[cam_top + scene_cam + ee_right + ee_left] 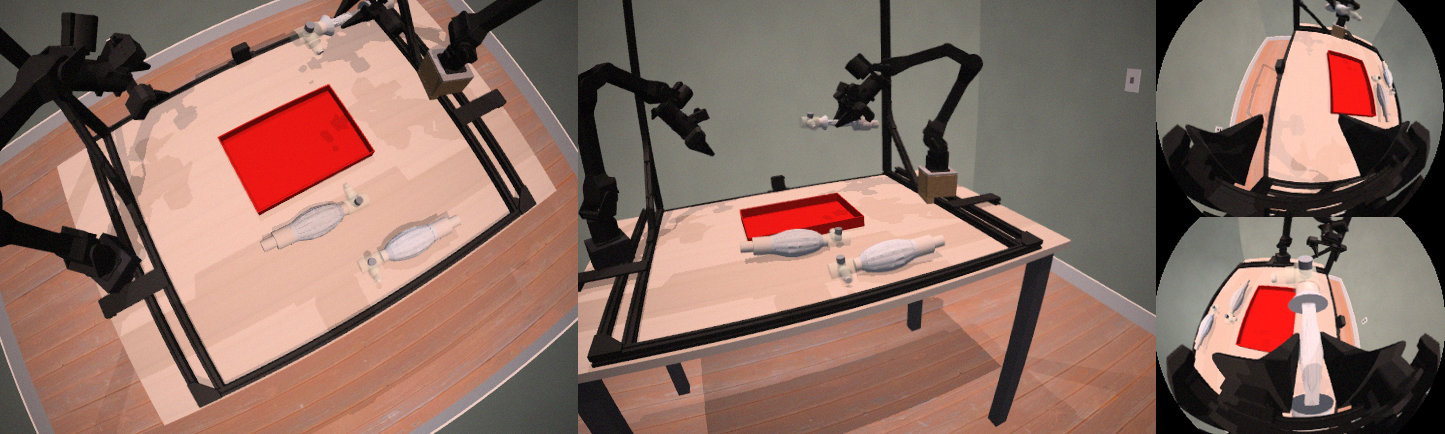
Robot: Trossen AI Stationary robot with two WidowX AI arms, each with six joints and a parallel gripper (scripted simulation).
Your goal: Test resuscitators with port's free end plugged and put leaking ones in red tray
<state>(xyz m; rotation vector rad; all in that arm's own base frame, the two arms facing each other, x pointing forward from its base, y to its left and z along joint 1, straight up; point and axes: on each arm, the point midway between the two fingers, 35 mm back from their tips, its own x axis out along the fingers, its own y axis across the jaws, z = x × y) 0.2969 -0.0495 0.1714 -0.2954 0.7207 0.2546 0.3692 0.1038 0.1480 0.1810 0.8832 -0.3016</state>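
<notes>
My left gripper is now 11 cm short of the red tray, 19 cm to the left of it and 26 cm above it.
</notes>
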